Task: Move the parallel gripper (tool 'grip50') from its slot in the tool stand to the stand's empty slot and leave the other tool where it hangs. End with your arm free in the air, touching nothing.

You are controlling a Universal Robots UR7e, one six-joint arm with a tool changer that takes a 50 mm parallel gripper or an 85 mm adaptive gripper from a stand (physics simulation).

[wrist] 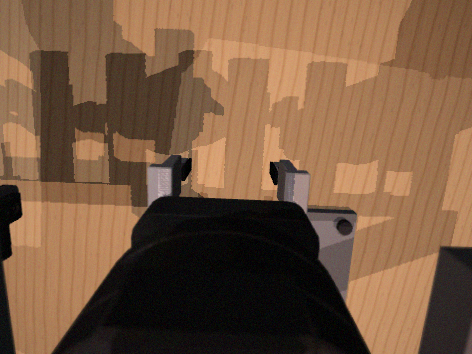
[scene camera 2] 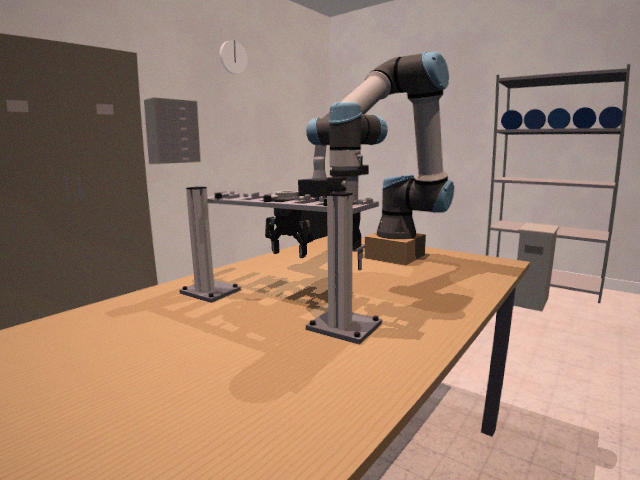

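Note:
What I can see here, looking through the wrist view, is a parallel gripper [wrist: 198, 268].

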